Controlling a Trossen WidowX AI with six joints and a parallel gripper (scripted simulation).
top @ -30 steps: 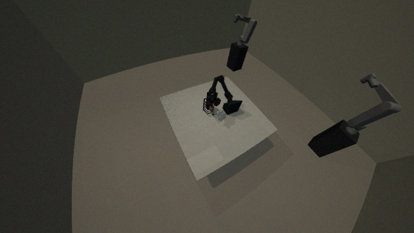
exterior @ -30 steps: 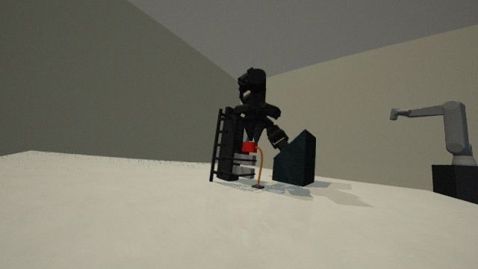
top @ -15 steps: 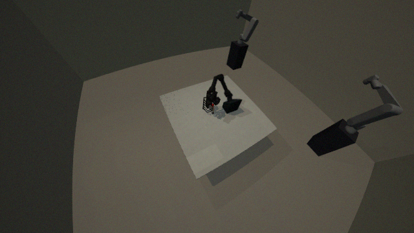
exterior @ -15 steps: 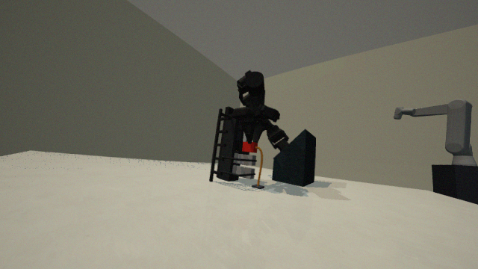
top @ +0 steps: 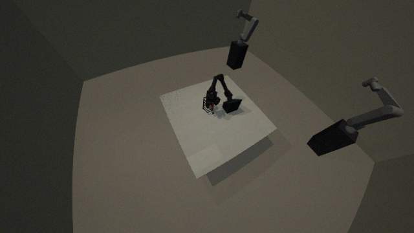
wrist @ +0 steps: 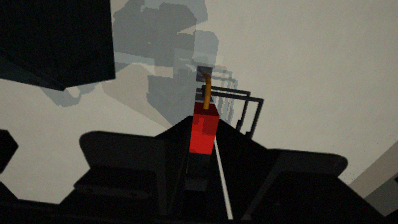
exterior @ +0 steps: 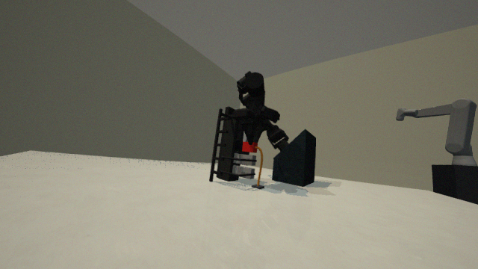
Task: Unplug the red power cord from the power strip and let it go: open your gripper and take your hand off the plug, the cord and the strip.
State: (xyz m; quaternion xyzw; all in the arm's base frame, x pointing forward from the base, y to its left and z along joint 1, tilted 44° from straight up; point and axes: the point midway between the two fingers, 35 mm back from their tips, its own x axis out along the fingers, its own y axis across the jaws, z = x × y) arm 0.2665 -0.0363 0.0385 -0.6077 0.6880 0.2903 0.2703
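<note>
Now: gripper tip 3 cm to the left of the red plug.
</note>
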